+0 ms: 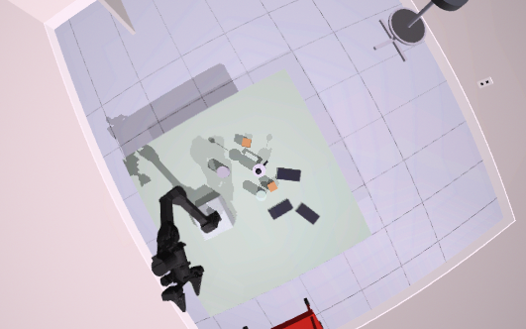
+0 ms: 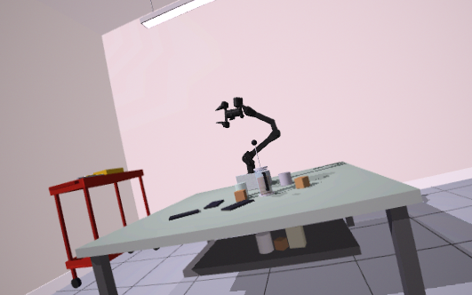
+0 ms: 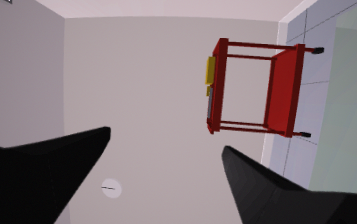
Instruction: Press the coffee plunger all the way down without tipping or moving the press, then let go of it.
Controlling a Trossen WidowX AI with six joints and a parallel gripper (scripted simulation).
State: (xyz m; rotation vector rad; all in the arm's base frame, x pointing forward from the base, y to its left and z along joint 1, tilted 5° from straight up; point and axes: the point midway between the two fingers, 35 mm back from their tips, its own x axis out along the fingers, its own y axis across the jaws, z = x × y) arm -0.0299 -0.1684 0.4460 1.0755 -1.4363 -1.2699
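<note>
Right now my gripper tip is 46 cm short of the coffee press, 30 cm to the right of it and 42 cm above it.
</note>
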